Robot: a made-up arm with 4 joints. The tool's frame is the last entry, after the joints. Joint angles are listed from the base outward. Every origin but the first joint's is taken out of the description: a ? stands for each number. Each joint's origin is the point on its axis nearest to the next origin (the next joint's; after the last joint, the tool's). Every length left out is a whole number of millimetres.
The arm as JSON. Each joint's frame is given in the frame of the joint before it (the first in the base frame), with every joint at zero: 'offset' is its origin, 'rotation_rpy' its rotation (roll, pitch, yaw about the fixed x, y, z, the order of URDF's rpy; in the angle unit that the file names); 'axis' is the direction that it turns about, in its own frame. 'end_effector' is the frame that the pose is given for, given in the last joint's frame.
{
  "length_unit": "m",
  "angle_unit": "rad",
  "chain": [
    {
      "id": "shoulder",
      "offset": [
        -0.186,
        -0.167,
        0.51
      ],
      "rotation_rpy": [
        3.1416,
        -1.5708,
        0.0
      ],
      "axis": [
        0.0,
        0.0,
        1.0
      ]
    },
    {
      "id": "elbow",
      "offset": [
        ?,
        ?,
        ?
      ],
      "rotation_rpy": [
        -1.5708,
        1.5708,
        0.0
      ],
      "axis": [
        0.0,
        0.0,
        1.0
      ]
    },
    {
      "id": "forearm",
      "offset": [
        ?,
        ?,
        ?
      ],
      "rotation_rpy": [
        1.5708,
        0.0,
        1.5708
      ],
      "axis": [
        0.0,
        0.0,
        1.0
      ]
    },
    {
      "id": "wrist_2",
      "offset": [
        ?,
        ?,
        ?
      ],
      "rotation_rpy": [
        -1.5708,
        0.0,
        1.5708
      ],
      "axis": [
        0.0,
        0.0,
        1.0
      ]
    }
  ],
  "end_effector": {
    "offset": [
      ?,
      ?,
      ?
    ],
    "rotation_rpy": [
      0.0,
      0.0,
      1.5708
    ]
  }
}
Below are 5 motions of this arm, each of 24 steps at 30 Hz.
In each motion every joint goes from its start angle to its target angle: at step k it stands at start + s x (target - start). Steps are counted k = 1, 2, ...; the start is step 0. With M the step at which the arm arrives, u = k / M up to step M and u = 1 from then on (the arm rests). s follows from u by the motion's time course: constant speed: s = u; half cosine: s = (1 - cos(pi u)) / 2; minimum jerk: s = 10 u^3 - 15 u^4 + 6 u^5.
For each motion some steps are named. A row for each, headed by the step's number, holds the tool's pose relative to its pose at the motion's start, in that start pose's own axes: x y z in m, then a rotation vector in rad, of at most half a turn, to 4 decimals.
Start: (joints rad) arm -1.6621 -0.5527 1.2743 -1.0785
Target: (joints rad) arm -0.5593 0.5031 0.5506 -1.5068
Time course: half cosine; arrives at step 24
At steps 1, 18, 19, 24:
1: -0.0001 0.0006 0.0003 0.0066 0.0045 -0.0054
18: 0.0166 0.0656 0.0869 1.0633 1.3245 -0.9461
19: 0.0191 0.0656 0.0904 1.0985 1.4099 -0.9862
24: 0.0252 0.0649 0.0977 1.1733 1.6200 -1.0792

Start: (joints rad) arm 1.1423 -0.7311 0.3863 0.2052
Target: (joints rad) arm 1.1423 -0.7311 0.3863 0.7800
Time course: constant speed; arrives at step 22
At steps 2, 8, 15, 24:
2: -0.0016 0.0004 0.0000 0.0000 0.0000 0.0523
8: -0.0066 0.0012 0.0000 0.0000 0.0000 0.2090
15: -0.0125 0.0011 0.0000 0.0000 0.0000 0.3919
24: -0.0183 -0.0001 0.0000 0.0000 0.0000 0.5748

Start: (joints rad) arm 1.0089 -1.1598 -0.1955 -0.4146
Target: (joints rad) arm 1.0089 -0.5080 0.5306 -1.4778
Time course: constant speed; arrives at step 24
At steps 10, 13, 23, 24:
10: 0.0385 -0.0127 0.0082 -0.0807 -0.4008 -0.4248
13: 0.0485 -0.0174 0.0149 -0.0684 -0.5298 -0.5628
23: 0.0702 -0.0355 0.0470 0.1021 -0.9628 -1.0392
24: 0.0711 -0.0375 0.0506 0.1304 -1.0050 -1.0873

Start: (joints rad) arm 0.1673 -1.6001 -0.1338 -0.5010
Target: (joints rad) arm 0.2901 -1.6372 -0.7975 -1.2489
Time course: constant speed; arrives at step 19
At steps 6, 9, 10, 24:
6: 0.0003 0.0073 0.0067 0.1579 0.1378 -0.2004
9: 0.0003 0.0101 0.0099 0.2227 0.2228 -0.3005
10: 0.0003 0.0108 0.0109 0.2421 0.2533 -0.3337
24: -0.0012 0.0156 0.0186 0.3581 0.5712 -0.6253

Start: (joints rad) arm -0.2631 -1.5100 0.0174 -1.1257
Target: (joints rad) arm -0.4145 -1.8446 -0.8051 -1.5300
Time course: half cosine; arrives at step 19
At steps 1, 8, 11, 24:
1: -0.0003 -0.0001 0.0000 0.0003 0.0060 -0.0038
8: -0.0144 -0.0049 0.0020 0.0020 0.3321 -0.2254
11: -0.0229 -0.0073 0.0050 -0.0116 0.5483 -0.3880
24: -0.0341 -0.0095 0.0118 -0.0515 0.8808 -0.6539

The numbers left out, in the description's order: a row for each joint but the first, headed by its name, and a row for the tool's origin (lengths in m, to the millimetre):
elbow: 0.011 0.045 0.0
forearm: -0.009 0.025 0.0
wrist_2: 0.058 -0.012 0.0
tool: -0.031 0.009 0.0

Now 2 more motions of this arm.
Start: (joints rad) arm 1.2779 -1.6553 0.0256 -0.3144
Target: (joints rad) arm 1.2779 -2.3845 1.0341 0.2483
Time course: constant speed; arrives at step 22
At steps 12, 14, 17, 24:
12: -0.0355 -0.0457 -0.0134 -0.6015 0.2948 0.4147
14: -0.0411 -0.0541 -0.0116 -0.6911 0.3584 0.5003
17: -0.0486 -0.0667 -0.0067 -0.8188 0.4600 0.6359
24: -0.0574 -0.0866 0.0065 -1.0136 0.6429 0.8794

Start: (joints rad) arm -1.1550 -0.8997 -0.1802 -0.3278
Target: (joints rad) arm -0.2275 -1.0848 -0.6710 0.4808
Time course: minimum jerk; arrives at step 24
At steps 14, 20, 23, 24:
14: -0.0454 0.0217 0.0243 0.6622 0.3317 0.9396
20: -0.0582 0.0125 0.0412 1.0354 0.4374 1.3356
23: -0.0590 0.0110 0.0430 1.0800 0.4474 1.3765
24: -0.0590 0.0109 0.0430 1.0809 0.4476 1.3772

